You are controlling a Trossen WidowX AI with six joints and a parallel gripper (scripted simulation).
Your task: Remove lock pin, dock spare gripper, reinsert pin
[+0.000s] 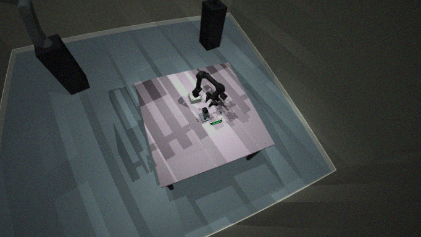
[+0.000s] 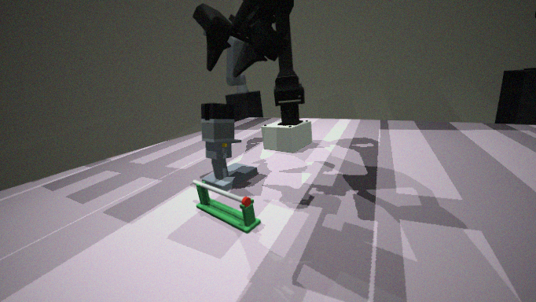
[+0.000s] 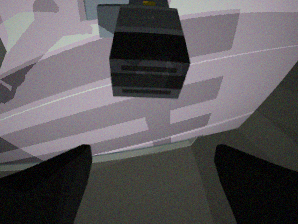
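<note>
The green cradle lies 220 mm below my gripper tip, 130 mm ahead of it and 70 mm to the left of it. Also, from my gripper tip: spare gripper 120 mm below, 20 mm to the right, 20 mm ahead; grey mount 190 mm below, 20 mm to the right, 20 mm ahead.
</note>
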